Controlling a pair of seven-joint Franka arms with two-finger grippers.
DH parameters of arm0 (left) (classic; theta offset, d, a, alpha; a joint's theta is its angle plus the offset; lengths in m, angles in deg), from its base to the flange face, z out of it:
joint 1: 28.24 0.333 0 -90
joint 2: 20.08 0 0 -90
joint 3: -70.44 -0.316 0.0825 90
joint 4: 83.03 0 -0.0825 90
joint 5: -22.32 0.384 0 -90
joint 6: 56.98 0 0.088 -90
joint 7: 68.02 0.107 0 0
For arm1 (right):
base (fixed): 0 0 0 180
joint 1: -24.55 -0.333 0 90
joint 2: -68.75 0 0 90
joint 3: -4.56 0.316 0.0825 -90
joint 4: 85.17 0 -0.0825 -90
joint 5: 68.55 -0.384 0 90
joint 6: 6.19 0 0.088 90
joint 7: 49.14 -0.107 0 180
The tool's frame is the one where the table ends.
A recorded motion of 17 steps. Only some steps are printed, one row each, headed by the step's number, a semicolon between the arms.
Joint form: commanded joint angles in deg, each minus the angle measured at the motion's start. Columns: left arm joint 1, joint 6, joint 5, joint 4, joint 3, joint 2, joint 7; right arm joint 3, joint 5, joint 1, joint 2, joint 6, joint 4, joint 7.
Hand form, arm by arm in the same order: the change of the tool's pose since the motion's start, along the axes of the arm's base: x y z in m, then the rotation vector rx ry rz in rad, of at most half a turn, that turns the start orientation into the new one. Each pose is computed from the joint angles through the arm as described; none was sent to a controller.
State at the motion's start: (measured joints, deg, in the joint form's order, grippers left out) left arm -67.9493 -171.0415 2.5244 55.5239 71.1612 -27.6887 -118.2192; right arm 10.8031 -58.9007 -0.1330 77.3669 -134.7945 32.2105 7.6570
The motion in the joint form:
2: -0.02 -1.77 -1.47 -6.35 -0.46 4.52 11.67; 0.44 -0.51 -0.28 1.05 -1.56 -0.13 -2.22
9: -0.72 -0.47 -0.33 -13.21 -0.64 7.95 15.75; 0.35 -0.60 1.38 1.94 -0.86 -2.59 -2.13
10: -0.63 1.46 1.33 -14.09 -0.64 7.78 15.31; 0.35 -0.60 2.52 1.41 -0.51 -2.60 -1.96
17: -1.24 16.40 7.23 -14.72 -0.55 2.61 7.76; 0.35 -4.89 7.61 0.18 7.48 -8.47 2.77
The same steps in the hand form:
2: 0.0323 -0.0229 0.0109 -0.1263 -0.0573 -0.1556; -0.0007 0.0089 -0.0070 0.0210 -0.0051 -0.0282
9: 0.0548 -0.0476 0.0299 -0.1666 -0.1001 -0.2511; 0.0178 -0.0019 0.0022 0.0301 -0.0176 -0.0602
10: 0.0554 -0.0466 0.0356 -0.1432 -0.0957 -0.2692; 0.0227 -0.0128 0.0071 0.0299 -0.0214 -0.0777
17: 0.0235 -0.0271 0.0699 0.0293 0.0122 -0.2728; 0.0526 -0.0573 0.0543 0.0600 0.0195 -0.1377

